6 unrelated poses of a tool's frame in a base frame.
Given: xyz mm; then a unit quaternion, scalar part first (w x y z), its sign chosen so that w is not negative.
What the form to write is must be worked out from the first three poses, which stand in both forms.
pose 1, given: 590.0, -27.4, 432.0, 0.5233, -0.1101, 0.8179, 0.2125
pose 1, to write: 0.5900, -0.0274, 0.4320, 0.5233, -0.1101, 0.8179, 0.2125
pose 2, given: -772.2, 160.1, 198.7, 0.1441, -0.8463, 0.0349, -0.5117
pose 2, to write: -0.7722, 0.1601, 0.1987, 0.1441, -0.8463, 0.0349, -0.5117
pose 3, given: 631.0, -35.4, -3.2, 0.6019, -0.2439, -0.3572, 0.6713
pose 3, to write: 0.6310, -0.0354, -0.0032, 0.6019, -0.2439, -0.3572, 0.6713
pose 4, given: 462.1, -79.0, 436.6, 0.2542, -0.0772, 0.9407, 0.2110
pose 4, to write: 0.4621, -0.0790, 0.4366, 0.2542, -0.0772, 0.9407, 0.2110
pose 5, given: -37.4, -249.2, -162.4, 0.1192, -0.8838, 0.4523, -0.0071
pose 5, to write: -0.0374, -0.2492, -0.1624, 0.1192, -0.8838, 0.4523, -0.0071
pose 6, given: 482.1, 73.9, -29.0, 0.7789, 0.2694, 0.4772, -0.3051
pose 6, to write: 0.4821, 0.0739, -0.0290, 0.7789, 0.2694, 0.4772, -0.3051
